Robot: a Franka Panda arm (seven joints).
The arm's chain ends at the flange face. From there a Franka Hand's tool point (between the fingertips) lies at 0.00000 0.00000 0.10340 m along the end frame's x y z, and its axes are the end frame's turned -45 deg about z.
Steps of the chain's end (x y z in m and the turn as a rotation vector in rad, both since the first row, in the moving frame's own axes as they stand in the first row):
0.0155 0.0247 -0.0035 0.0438 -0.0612 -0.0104
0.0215 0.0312 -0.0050 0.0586 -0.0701 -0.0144
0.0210 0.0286 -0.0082 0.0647 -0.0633 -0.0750
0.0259 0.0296 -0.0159 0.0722 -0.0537 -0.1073
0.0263 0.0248 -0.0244 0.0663 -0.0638 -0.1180
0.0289 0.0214 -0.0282 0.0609 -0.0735 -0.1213
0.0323 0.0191 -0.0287 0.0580 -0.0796 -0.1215
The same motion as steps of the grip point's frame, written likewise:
-0.0078 0.0208 -0.0038 0.0742 -0.0123 -0.0104
-0.0078 0.0279 -0.0054 0.0910 -0.0081 -0.0144
-0.0056 0.0257 -0.0086 0.0905 0.0010 -0.0750
-0.0018 0.0300 -0.0163 0.0890 0.0131 -0.1073
0.0007 0.0266 -0.0248 0.0920 0.0018 -0.1180
0.0038 0.0258 -0.0287 0.0950 -0.0089 -0.1213
0.0072 0.0264 -0.0292 0.0973 -0.0153 -0.1215

